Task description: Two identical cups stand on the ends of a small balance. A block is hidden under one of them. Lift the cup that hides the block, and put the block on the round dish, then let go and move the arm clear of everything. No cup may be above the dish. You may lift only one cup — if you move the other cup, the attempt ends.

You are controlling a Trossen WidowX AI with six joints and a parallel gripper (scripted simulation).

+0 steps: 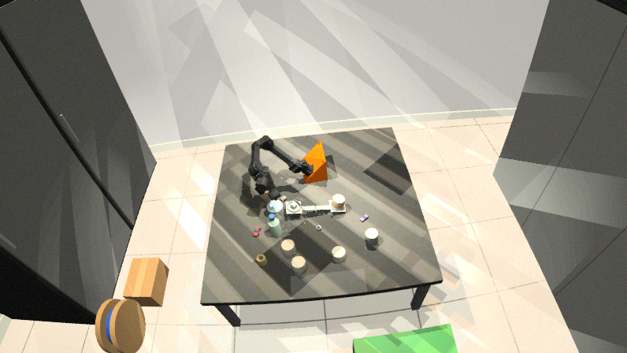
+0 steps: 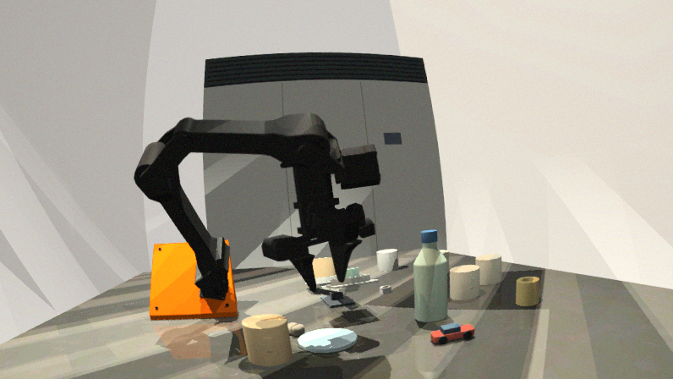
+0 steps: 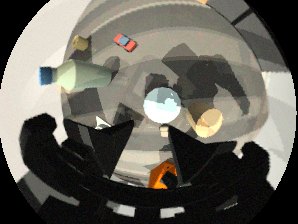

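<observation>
The pale green block is 120 mm to the left of my gripper tip, 60 mm ahead of it and 10 mm below it. The rest, counted from my gripper tip: pebble: 90 mm below, 70 mm behind, 40 mm to the left; tan cup: 110 mm behind, 80 mm to the right, 60 mm below; pale blue round dish: 90 mm below, 20 mm to the right, 10 mm behind.
</observation>
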